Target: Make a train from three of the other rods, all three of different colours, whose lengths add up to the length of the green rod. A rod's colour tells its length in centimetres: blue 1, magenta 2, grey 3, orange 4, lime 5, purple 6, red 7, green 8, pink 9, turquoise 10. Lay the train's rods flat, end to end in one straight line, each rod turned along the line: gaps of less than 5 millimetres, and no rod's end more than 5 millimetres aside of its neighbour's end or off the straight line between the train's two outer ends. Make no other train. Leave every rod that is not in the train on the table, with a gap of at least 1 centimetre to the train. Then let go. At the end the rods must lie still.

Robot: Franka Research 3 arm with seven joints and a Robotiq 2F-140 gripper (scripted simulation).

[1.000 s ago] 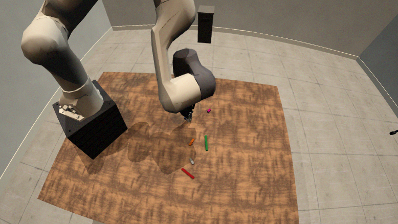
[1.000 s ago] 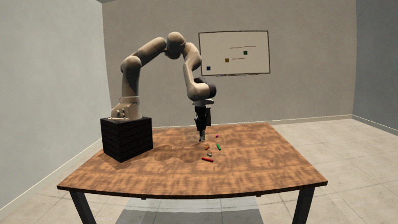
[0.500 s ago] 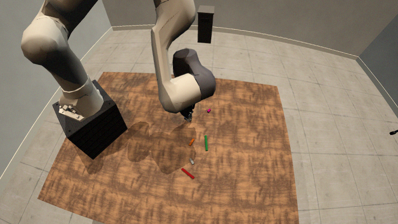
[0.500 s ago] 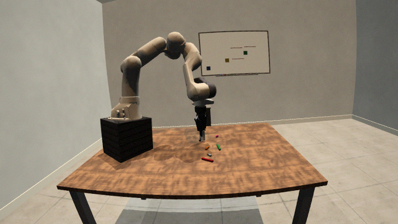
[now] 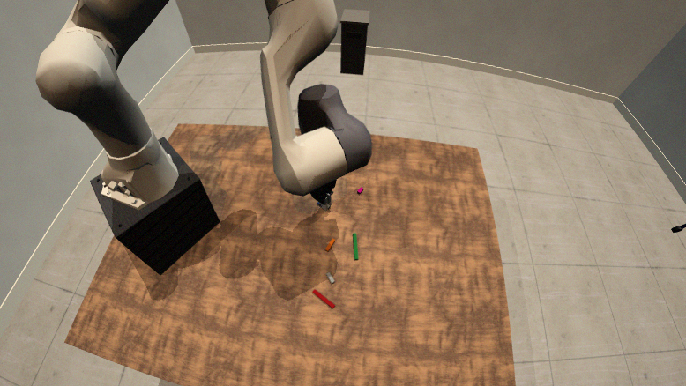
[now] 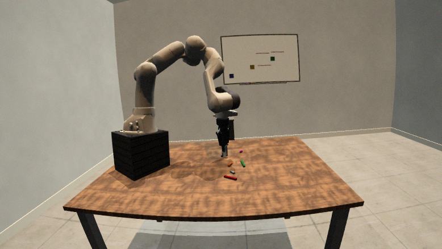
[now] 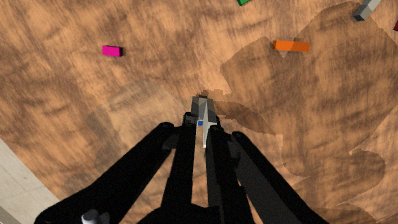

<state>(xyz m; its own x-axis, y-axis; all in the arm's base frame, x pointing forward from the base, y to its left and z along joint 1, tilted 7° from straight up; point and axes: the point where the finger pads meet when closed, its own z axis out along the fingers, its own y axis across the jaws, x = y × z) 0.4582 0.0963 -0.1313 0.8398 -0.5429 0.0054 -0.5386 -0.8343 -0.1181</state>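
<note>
Right now the blue rod is 20 mm behind my hand, 10 mm to the left of it and 40 mm below it. The rest, counted from my hand: magenta rod 110 mm ahead, 70 mm to the left, 40 mm below; green rod 100 mm ahead, 120 mm to the right, 40 mm below; orange rod 30 mm ahead, 130 mm to the right, 40 mm below.
</note>
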